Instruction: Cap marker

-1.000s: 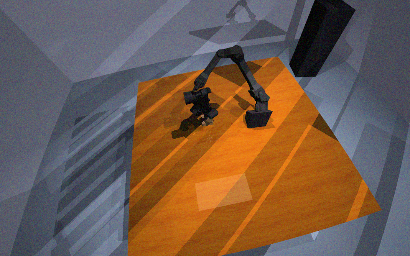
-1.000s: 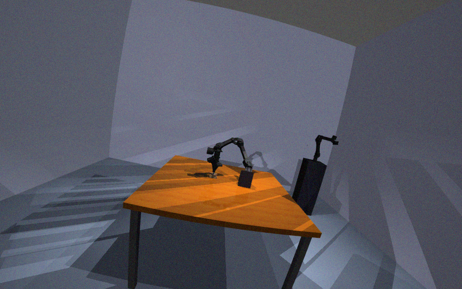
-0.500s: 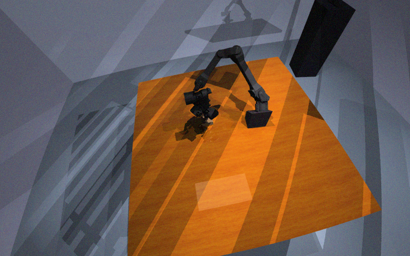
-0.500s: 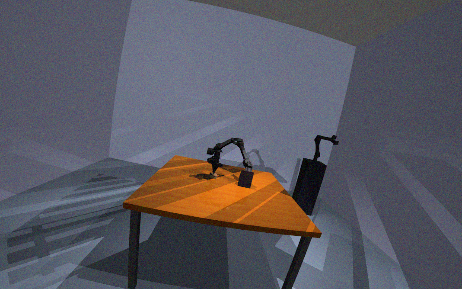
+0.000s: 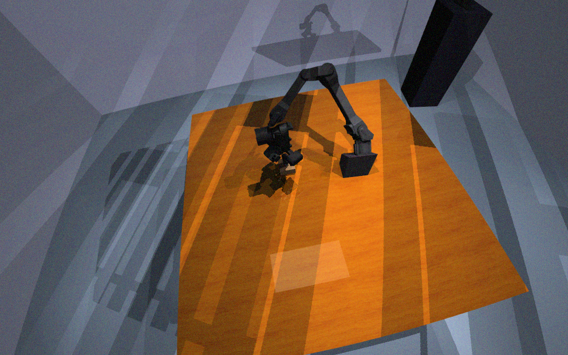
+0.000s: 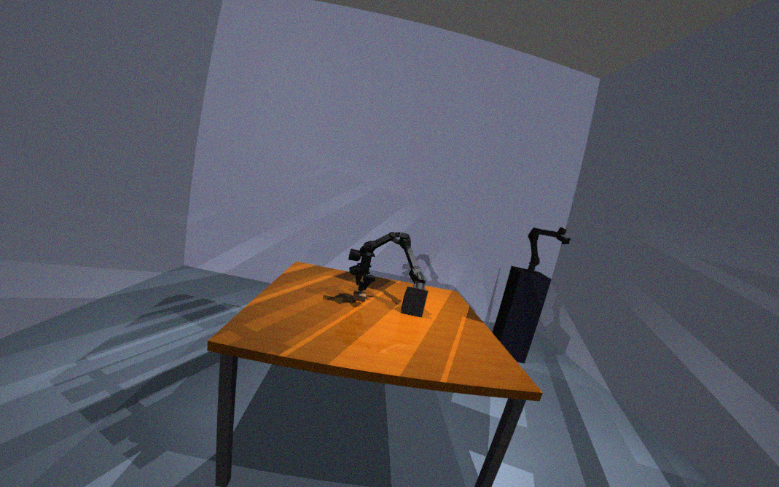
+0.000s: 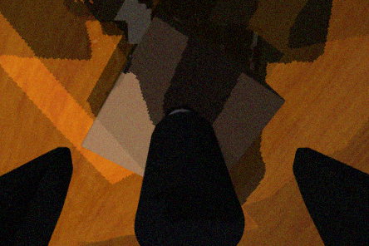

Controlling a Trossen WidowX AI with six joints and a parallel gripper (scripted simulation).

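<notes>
My gripper tip is 1 cm below the dark marker cap.
</notes>
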